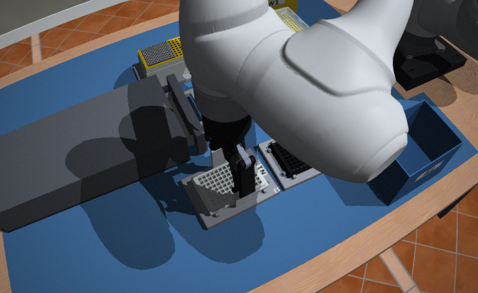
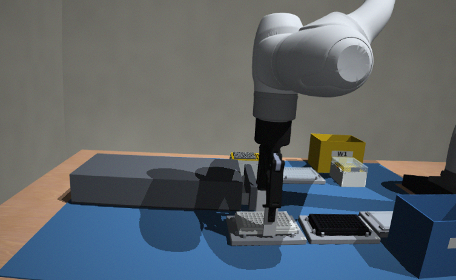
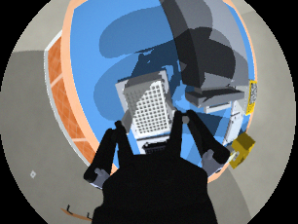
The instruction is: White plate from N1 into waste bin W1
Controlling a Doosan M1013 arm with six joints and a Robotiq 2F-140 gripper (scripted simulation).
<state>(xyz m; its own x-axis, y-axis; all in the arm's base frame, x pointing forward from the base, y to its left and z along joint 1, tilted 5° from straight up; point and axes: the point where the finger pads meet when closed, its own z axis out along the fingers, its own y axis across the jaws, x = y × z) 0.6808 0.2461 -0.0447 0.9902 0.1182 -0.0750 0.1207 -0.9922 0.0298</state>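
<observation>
Now: the work nest N1 40 mm below my hand. Also, from my hand: white plate (20 mm below); black plate (180 mm behind, 20 mm to the right, 20 mm below); long grey drawer unit (200 mm ahead, 180 mm to the right, 10 mm below).
</observation>
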